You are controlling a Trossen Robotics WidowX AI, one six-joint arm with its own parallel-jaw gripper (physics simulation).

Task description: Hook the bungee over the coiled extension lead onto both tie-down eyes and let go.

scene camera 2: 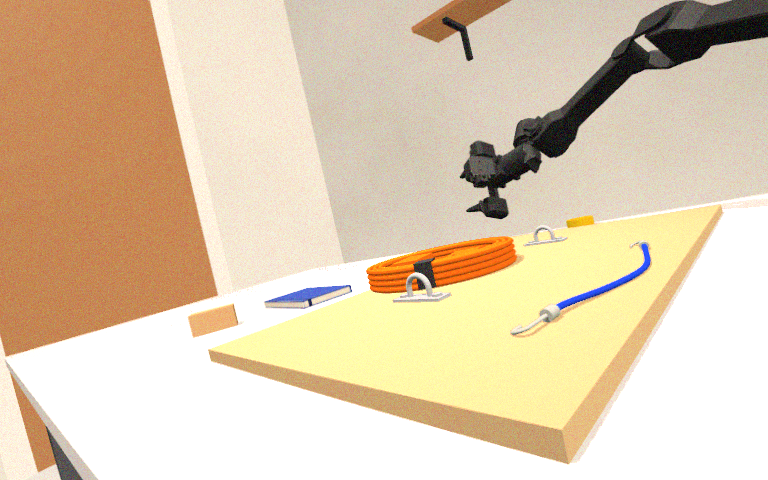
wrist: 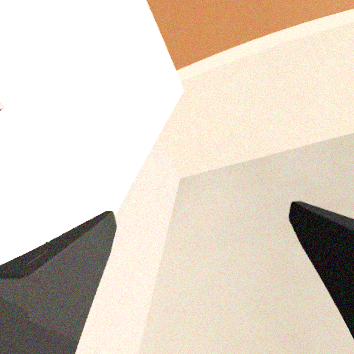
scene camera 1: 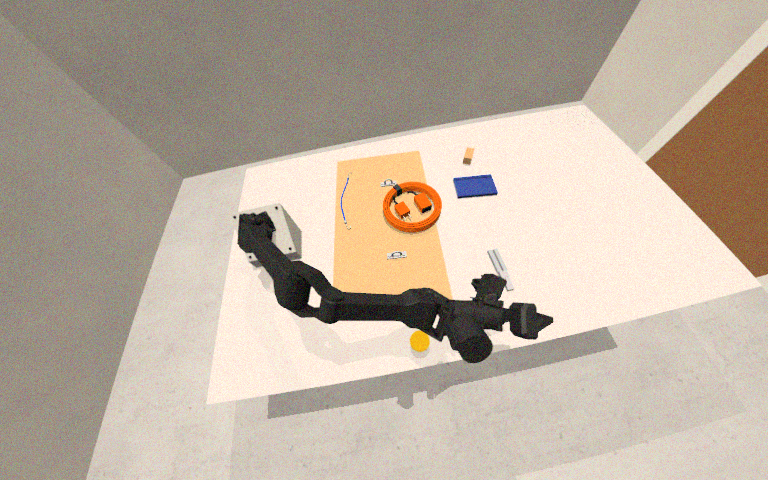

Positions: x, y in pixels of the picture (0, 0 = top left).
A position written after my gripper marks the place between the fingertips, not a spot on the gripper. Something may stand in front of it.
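My gripper [scene camera 1: 536, 317] open, holding nothing. Small tan block [scene camera 2: 223, 317] on the table. Orange coiled extension lead [scene camera 2: 458, 262] resting on a tan board [scene camera 1: 360, 254].
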